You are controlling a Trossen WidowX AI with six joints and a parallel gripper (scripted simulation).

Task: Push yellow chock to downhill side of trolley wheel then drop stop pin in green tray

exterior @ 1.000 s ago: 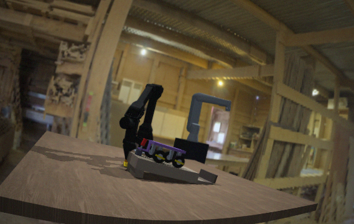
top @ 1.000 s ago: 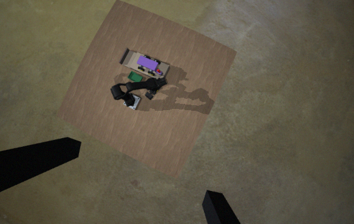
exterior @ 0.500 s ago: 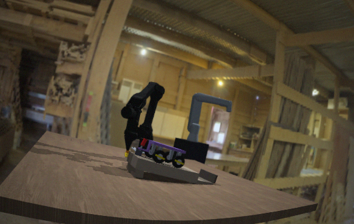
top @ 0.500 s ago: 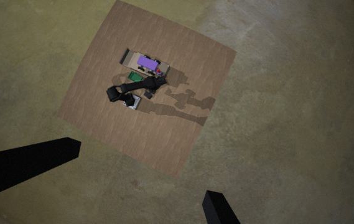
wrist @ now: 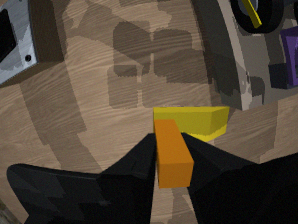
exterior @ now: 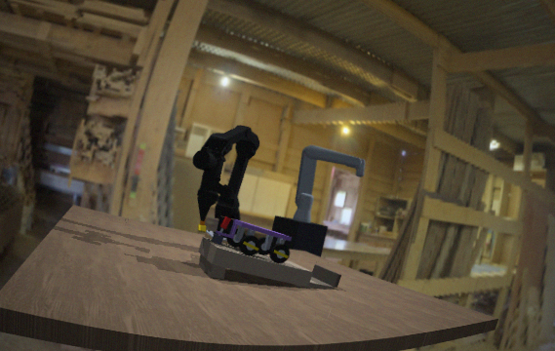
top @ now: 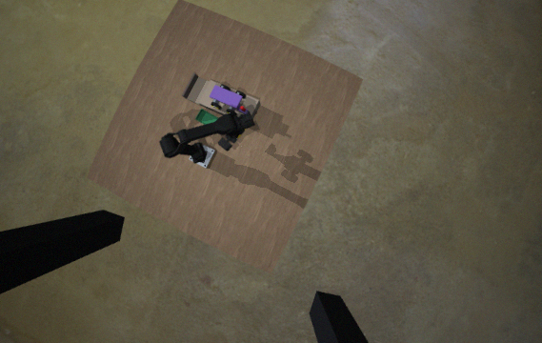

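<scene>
Now: the yellow chock 2 cm ahead of my gripper tip, 1 cm to the right of it and 1 cm below it. From my gripper tip the other things lie so: green tray 22 cm to the left, 14 cm below, 6 cm ahead; purple trolley 18 cm ahead, 11 cm to the left, 2 cm below; red-headed stop pin 14 cm ahead.
</scene>
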